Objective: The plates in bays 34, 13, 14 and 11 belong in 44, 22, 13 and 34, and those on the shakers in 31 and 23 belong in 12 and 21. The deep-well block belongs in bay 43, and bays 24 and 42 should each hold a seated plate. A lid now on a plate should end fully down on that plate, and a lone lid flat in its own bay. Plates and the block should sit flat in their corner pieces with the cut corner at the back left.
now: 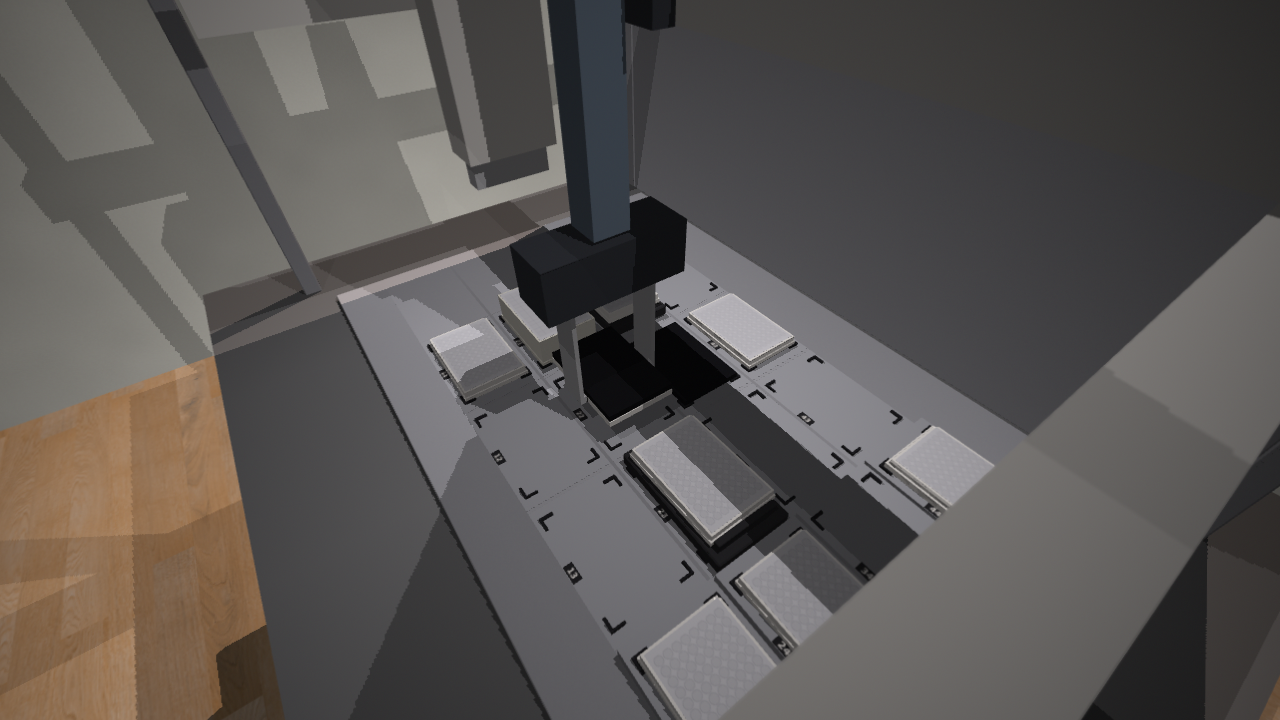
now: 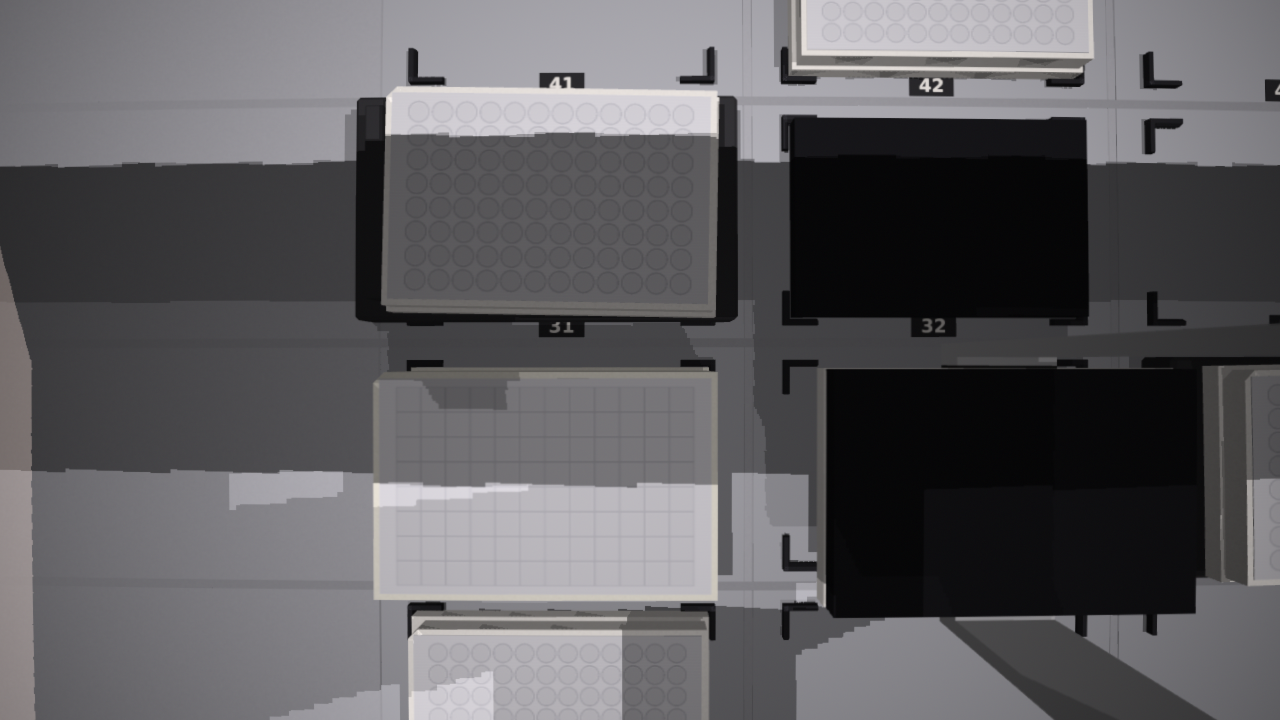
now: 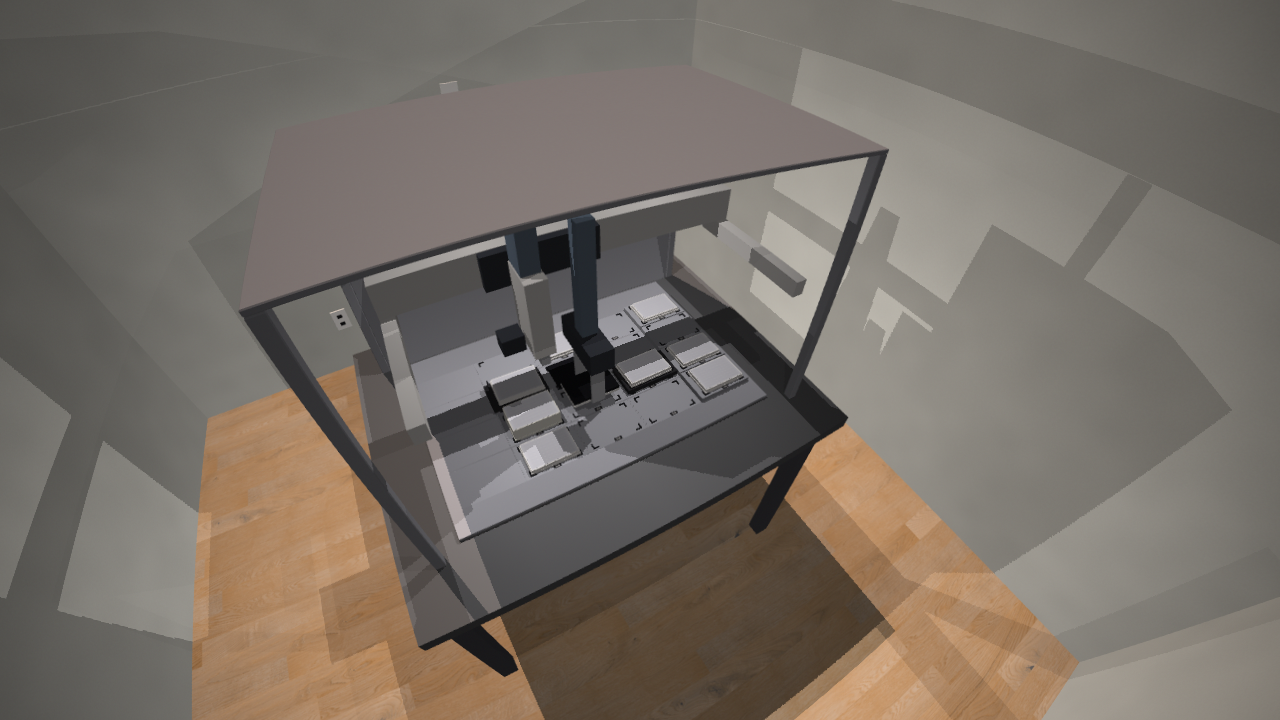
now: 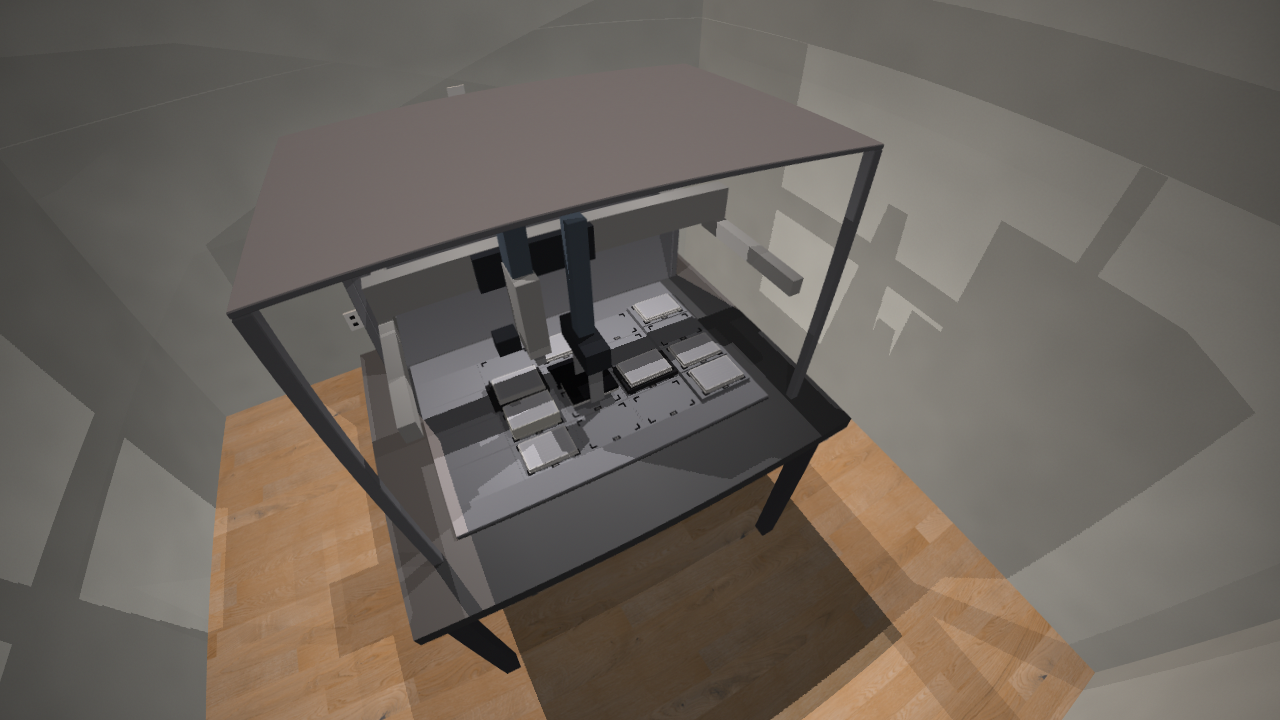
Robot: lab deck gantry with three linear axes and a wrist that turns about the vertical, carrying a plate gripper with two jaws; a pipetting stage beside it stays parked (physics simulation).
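Frame: origin at the robot's base, x ahead, y left, z up, level; centimetres.
Seen in the pictures: gripper, fingertip midpoint: (image 1: 610, 377) (image 2: 988, 482) (image 3: 590, 387) (image 4: 589, 387); robot's base, link origin: (image 1: 430, 346) (image 3: 531, 475) (image 4: 529, 474).
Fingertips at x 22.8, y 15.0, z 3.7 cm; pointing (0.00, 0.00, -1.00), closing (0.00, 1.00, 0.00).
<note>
Pixels of each thing's top centre, then the offset from my fingertips to it.
- deep-well block, top centre: (image 2: 544, 486) (image 1: 544, 306) (image 3: 530, 409) (image 4: 530, 409) dx -16.4, dy +0.0, dz +0.5 cm
- white plate, top centre: (image 1: 475, 352) (image 3: 549, 447) (image 4: 547, 447) dx -16.4, dy -10.7, dz -2.3 cm
My gripper (image 1: 611, 381) (image 2: 1011, 489) (image 3: 590, 383) (image 4: 583, 383) is shut on a black plate (image 1: 633, 380) (image 2: 939, 447), level above bay 22. Another black plate (image 1: 693, 362) (image 2: 938, 232) lies in bay 32. The deep-well block (image 1: 537, 335) (image 2: 546, 537) stands in bay 21, a white plate (image 1: 478, 353) (image 2: 559, 680) in bay 11. White plates sit on the shakers in 31 (image 2: 550, 205) and 23 (image 1: 702, 479). Further white plates are in bays 42 (image 1: 741, 329) (image 2: 947, 22), 44 (image 1: 944, 465), 24 (image 1: 801, 582) and 14 (image 1: 707, 662). Lids cannot be told clearly.
The pale parked pipetting stage (image 1: 514, 80) (image 3: 534, 308) hangs beside the gripper column (image 1: 595, 116). Shaker bases (image 1: 760, 528) (image 2: 726, 223) project beyond their plates. A pale beam (image 1: 1100, 429) hides the near right deck. Bays 12, 13, 33 and 43 hold no plate.
</note>
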